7 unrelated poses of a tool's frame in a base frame.
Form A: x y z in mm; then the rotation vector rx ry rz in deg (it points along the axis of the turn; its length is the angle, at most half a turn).
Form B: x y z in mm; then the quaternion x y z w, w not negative. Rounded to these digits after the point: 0 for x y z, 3 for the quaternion.
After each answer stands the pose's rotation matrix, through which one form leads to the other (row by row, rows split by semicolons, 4 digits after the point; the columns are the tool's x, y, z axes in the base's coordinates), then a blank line. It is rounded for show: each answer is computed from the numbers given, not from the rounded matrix.
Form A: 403 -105 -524 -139.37 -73.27 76.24
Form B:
403 -105 -524 -0.796 -0.418 0.435 0.044
0.2708 0.6276 -0.7299; 0.7044 -0.6460 -0.2941; -0.6561 -0.4346 -0.6170

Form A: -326 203 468 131.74 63.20 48.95
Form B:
-326 203 468 0.833 0.400 0.310 0.224
0.4888 0.5273 0.6950; 0.8048 -0.5800 -0.1260; 0.3367 0.6209 -0.7079

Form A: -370 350 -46 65.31 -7.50 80.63
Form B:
-370 350 -46 0.495 -0.057 0.611 0.615
0.2472 -0.8081 0.5346; 0.6957 -0.2360 -0.6785; 0.6745 0.5396 0.5039

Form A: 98 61 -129 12.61 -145.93 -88.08
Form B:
98 61 -129 0.074 -0.851 -0.514 0.079
-0.9766 -0.0438 -0.2103; -0.2065 0.4614 0.8628; 0.0592 0.8861 -0.4596

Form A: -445 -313 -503 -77.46 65.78 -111.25
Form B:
-445 -313 -503 -0.497 0.422 -0.714 0.253
-0.3772 -0.0585 0.9243; -0.7817 -0.5151 -0.3516; 0.4967 -0.8551 0.1486

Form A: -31 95 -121 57.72 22.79 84.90
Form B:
-31 95 -121 0.436 0.172 0.641 0.608
0.1185 -0.6292 0.7682; 0.9293 -0.2023 -0.3090; 0.3498 0.7505 0.5607

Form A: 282 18 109 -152.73 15.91 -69.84
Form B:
282 18 109 -0.901 0.094 -0.412 0.099
0.6429 -0.0879 0.7609; -0.2503 -0.9630 0.1002; 0.7239 -0.2549 -0.6411

